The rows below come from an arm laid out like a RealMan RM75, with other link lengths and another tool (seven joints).
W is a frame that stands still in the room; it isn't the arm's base.
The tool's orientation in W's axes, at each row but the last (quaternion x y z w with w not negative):
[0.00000 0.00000 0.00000 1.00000]
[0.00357 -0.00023 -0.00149 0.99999]
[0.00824 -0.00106 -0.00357 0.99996]
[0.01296 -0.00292 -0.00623 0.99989]
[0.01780 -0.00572 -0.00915 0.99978]
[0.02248 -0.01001 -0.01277 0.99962]
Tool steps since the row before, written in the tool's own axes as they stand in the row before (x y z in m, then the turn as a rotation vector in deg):
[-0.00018 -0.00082 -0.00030 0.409 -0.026 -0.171]
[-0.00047 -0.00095 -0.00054 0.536 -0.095 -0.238]
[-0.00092 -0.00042 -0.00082 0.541 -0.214 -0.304]
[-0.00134 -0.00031 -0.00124 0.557 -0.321 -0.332]
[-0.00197 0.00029 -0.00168 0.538 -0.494 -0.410]
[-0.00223 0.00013 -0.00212 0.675 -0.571 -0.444]
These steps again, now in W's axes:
[-0.00018 -0.00082 -0.00030 0.409 -0.026 -0.171]
[-0.00047 -0.00094 -0.00055 0.536 -0.095 -0.238]
[-0.00092 -0.00040 -0.00083 0.540 -0.213 -0.306]
[-0.00134 -0.00026 -0.00126 0.555 -0.319 -0.337]
[-0.00194 0.00039 -0.00169 0.534 -0.489 -0.421]
[-0.00218 0.00028 -0.00215 0.669 -0.568 -0.456]

